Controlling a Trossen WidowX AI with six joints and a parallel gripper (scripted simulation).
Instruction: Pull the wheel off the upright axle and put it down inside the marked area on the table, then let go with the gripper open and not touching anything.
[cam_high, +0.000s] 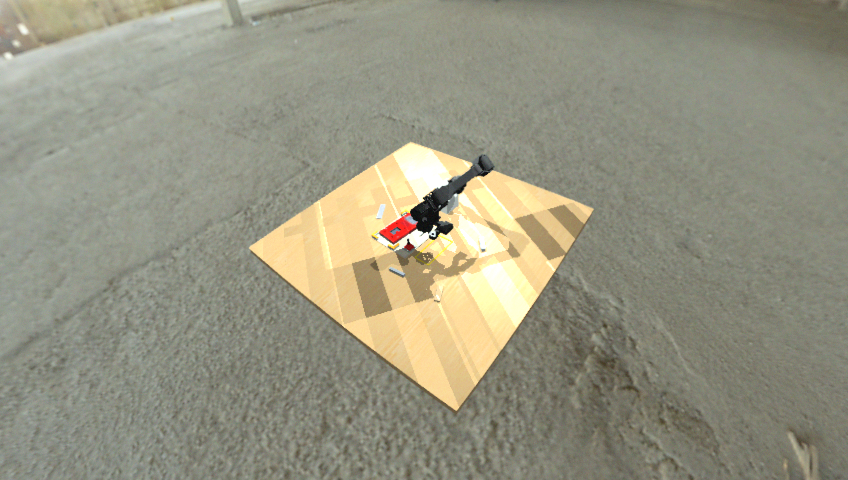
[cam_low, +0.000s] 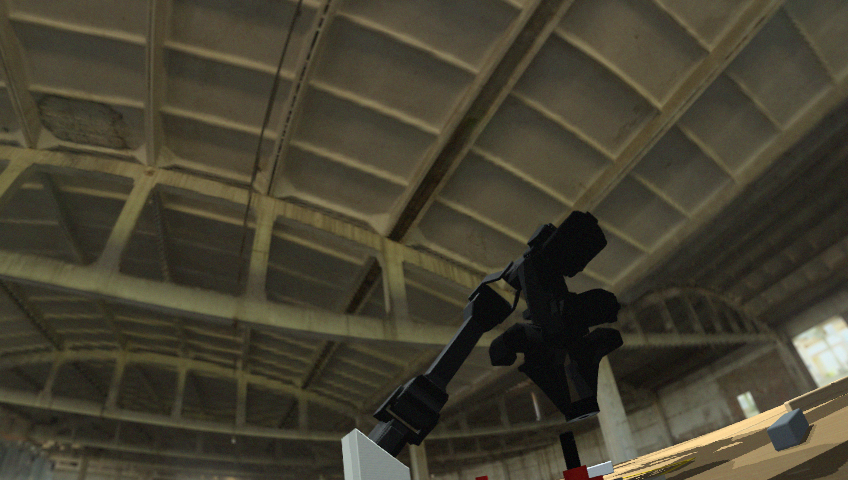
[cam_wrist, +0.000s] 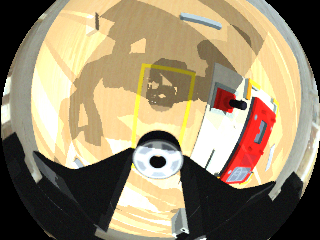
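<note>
Now: the black wheel right at my gripper tip. From my gripper tip the other things lie so: pale wooden block: 190 mm to the left, 190 mm ahead, 80 mm below; grey base plate: 190 mm to the right, 80 mm below, 10 mm ahead.
</note>
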